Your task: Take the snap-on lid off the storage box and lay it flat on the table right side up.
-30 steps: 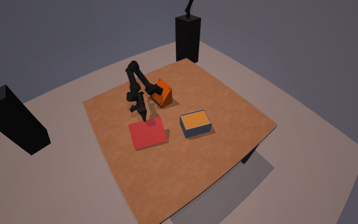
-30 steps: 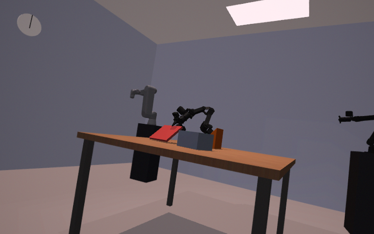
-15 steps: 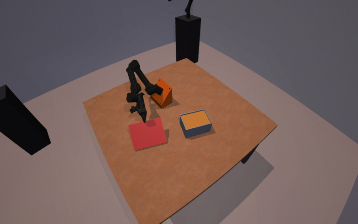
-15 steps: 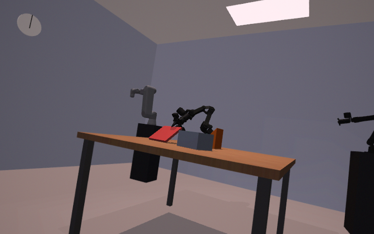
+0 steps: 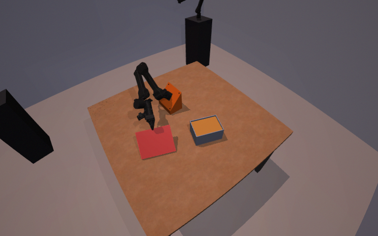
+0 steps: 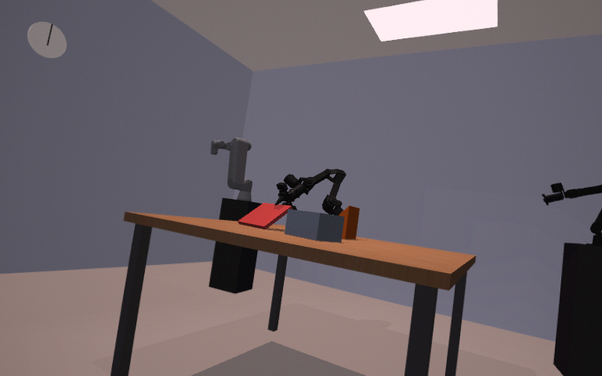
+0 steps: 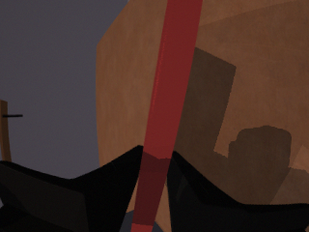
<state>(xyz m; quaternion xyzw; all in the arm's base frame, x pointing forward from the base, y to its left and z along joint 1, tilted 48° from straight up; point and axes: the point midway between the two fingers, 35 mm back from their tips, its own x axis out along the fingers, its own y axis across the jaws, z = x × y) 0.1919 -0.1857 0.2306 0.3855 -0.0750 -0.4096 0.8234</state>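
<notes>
Right now the red lid is 6 cm ahead of my gripper tip, 3 cm to the right of it and 5 cm below it. Also, from my gripper tip: grey-blue storage box 22 cm ahead, 31 cm to the left, 6 cm below.
</notes>
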